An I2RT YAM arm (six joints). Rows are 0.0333 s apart.
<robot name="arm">
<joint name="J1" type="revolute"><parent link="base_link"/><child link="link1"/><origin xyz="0 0 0.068"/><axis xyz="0 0 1"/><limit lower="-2.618" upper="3.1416"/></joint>
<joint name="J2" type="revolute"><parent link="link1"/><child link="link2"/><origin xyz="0.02 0.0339 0.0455" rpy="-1.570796 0 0"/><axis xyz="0 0 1"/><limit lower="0" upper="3.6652"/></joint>
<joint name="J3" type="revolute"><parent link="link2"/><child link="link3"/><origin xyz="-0.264 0 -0.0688" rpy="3.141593 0 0"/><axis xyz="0 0 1"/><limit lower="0" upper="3.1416"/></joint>
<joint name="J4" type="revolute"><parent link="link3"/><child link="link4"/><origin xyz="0.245 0.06 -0.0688"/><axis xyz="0 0 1"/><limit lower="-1.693" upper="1.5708"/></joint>
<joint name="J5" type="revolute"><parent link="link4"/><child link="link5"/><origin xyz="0.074 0.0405 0.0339" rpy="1.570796 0 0"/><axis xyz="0 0 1"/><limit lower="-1.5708" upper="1.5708"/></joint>
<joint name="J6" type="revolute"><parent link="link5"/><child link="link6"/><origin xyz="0.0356 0 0.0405" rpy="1.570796 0 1.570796"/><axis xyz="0 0 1"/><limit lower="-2.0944" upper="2.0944"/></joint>
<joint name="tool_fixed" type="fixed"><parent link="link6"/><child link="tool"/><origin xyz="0 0 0" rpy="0 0 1.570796"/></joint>
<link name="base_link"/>
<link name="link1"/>
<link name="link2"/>
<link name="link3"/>
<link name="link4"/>
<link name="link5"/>
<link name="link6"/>
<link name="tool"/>
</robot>
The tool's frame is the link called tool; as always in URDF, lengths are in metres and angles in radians.
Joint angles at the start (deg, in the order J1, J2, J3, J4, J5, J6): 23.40 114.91 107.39 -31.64 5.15 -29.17
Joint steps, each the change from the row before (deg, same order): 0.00 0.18 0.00 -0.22 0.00 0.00; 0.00 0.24 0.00 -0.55 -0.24 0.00; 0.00 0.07 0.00 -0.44 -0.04 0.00; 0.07 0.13 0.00 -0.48 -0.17 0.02; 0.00 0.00 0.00 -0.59 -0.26 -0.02; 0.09 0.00 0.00 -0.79 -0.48 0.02; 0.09 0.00 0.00 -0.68 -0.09 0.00; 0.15 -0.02 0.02 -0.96 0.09 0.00; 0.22 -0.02 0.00 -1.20 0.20 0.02; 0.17 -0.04 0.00 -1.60 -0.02 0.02; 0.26 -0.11 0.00 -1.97 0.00 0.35
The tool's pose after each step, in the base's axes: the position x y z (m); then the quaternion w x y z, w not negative. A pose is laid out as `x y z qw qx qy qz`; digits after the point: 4 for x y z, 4 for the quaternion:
0.4300 0.1826 0.3095 0.4231 -0.3831 0.8188 -0.0620
0.4301 0.1828 0.3068 0.4170 -0.3854 0.8210 -0.0599
0.4298 0.1827 0.3056 0.4130 -0.3865 0.8225 -0.0595
0.4294 0.1833 0.3039 0.4083 -0.3886 0.8240 -0.0577
0.4286 0.1831 0.3031 0.4037 -0.3907 0.8254 -0.0555
0.4273 0.1836 0.3019 0.3977 -0.3943 0.8269 -0.0511
0.4262 0.1840 0.3010 0.3923 -0.3964 0.8285 -0.0499
0.4245 0.1845 0.3000 0.3850 -0.3988 0.8308 -0.0499
0.4223 0.1854 0.2985 0.3755 -0.4017 0.8337 -0.0504
0.4196 0.1857 0.2967 0.3629 -0.4055 0.8375 -0.0493
0.4159 0.1863 0.2950 0.3481 -0.4080 0.8427 -0.0470

